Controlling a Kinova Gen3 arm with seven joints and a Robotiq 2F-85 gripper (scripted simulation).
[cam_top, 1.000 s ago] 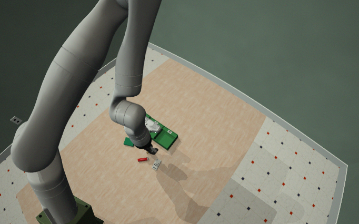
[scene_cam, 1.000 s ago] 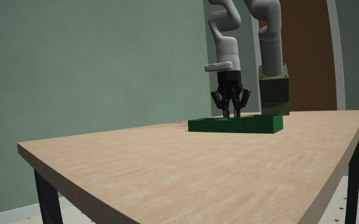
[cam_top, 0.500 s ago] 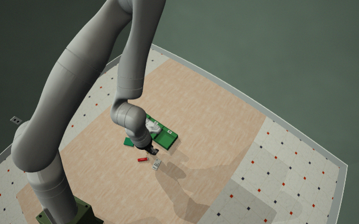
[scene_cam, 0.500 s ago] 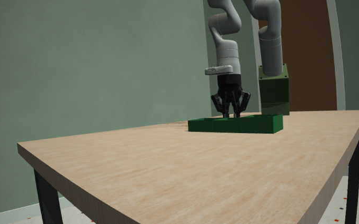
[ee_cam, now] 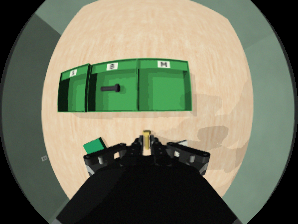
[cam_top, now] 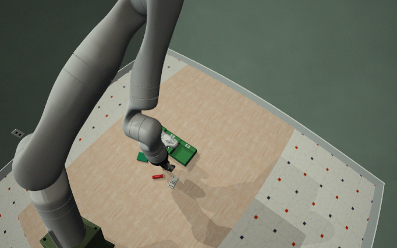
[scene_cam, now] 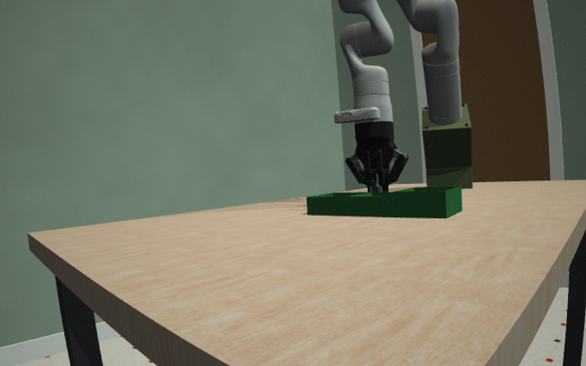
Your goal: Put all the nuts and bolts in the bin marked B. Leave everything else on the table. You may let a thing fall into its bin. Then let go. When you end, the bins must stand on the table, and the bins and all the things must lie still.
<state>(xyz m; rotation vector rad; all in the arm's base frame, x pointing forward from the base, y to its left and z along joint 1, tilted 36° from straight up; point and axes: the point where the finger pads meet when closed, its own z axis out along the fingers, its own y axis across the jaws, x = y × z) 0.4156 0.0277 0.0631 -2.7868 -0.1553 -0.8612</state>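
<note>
Right now my hand is 1 cm short of the brass bolt and 1 cm above it. The rest, counted from my hand: black bolt 8 cm ahead, 7 cm to the left, 1 cm below; white domino 7 cm to the right, 2 cm below, 2 cm behind; red cylinder 5 cm behind, 2 cm to the right, 1 cm below.
</note>
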